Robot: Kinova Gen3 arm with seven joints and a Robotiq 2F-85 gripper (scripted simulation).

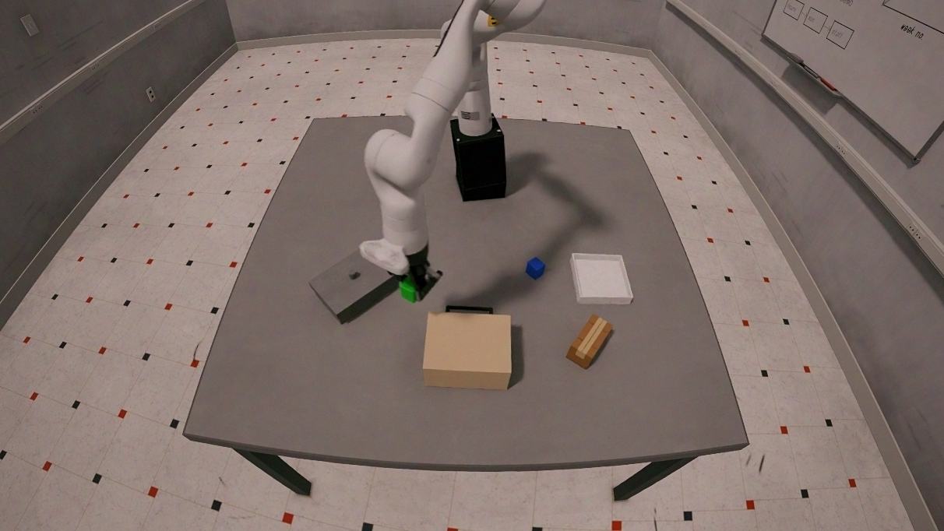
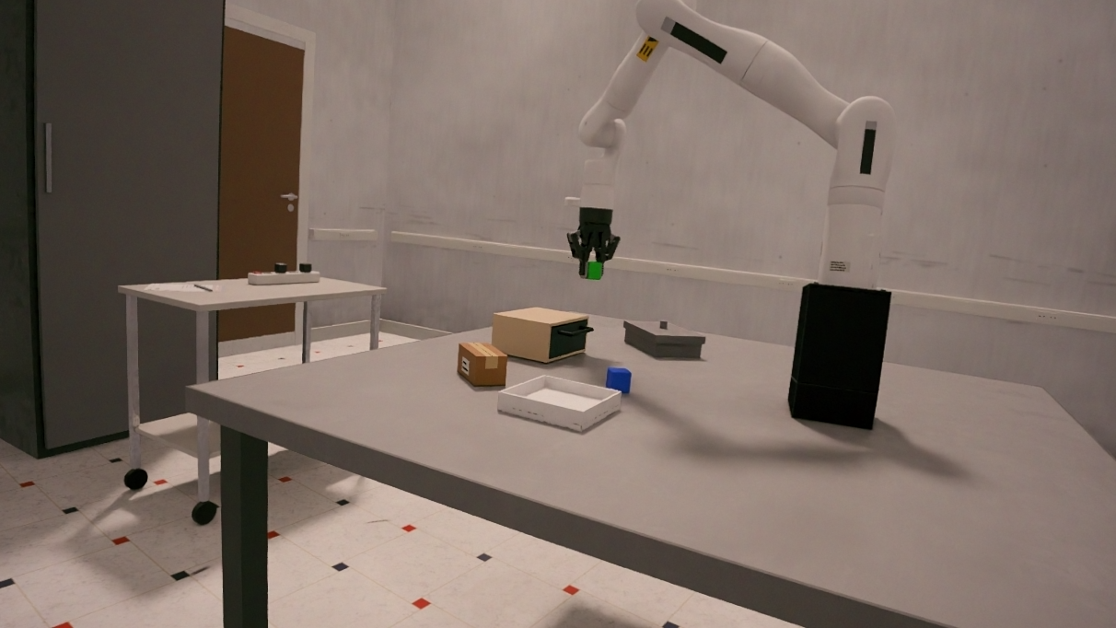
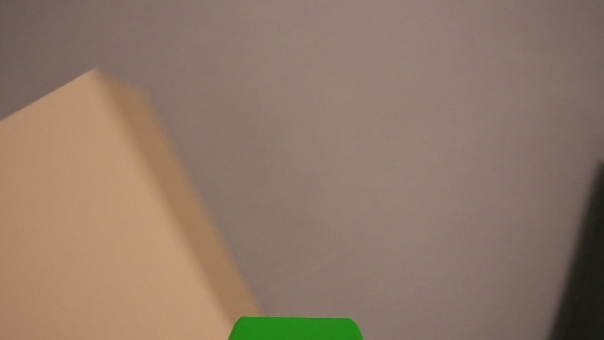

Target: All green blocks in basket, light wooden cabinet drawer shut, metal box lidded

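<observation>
Right now my hand is 410 mm to the right of the white basket, 270 mm past it and 170 mm above it. The rest, counted from my hand: light wooden cabinet: 150 mm below, 120 mm to the left, 20 mm ahead; lid: 190 mm to the right, 140 mm below, 100 mm behind; drawer: 150 mm below, 120 mm to the left, 10 mm ahead.
</observation>
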